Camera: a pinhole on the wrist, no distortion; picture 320 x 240 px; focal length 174.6 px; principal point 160.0 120.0 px. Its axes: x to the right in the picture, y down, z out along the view. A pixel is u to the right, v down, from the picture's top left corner.
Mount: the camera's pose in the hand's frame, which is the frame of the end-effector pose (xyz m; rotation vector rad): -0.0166 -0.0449 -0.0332 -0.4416 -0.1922 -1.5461
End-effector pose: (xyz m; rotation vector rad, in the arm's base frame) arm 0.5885 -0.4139 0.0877 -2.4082 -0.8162 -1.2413
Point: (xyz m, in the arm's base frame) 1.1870 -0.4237 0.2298
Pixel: 79 232
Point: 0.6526 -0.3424 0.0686
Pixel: 191 167
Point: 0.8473 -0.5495 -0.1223
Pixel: 60 53
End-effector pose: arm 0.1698 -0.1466 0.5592 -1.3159 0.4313 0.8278
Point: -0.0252 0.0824 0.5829
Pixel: 131 60
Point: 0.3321 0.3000 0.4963
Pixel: 239 215
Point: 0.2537 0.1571 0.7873
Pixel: outside the picture
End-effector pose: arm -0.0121 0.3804 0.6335 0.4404 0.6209 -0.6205
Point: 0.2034 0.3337 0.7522
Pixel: 120 152
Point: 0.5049 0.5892 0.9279
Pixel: 31 120
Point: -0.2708 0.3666 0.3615
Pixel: behind the camera
